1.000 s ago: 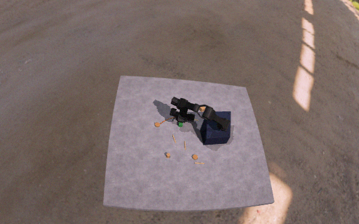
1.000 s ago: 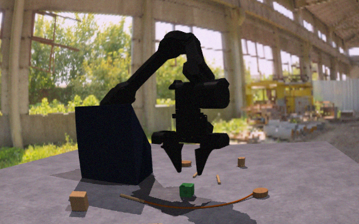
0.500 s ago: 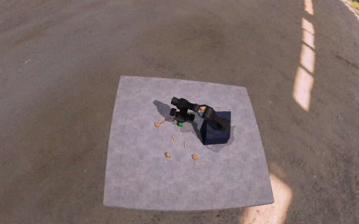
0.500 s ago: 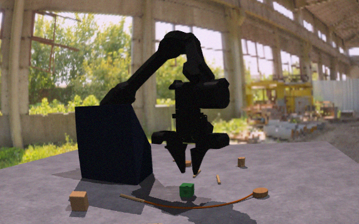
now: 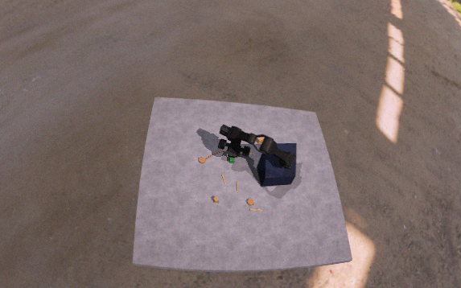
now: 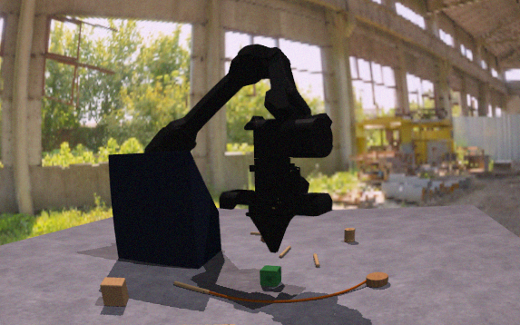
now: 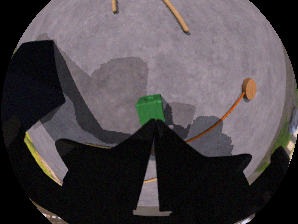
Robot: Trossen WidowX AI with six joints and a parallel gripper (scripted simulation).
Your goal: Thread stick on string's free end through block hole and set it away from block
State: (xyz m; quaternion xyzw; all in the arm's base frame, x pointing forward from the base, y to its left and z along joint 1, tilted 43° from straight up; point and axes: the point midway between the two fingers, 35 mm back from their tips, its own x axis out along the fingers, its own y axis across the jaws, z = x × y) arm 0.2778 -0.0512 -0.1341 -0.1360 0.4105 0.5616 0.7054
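My gripper tip is now 4 cm above the green block and 1 cm past it. Round my gripper tip: round wooden button (18 cm ahead, 5 cm below, 2 cm to the right); short wooden cylinder (27 cm to the left, 14 cm ahead, 4 cm below); wooden block (23 cm behind, 16 cm to the right, 4 cm below).
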